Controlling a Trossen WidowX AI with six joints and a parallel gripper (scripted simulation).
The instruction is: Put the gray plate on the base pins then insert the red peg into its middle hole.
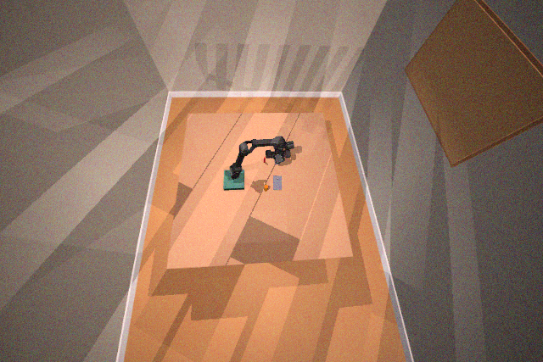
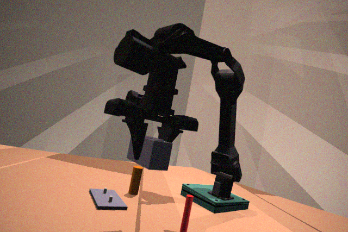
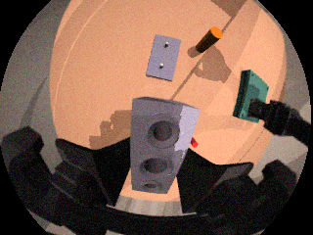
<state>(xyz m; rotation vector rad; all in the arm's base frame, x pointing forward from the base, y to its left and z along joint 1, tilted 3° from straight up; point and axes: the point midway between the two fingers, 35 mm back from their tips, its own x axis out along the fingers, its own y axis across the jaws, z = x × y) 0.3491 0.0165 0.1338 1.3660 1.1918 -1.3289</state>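
My gripper tip is now 10 cm above the red peg, 8 cm past it and 5 cm to the right of it. Round my gripper tip: orange cylinder (19 cm to the right, 13 cm behind, 10 cm below); gray plate (3 cm above).
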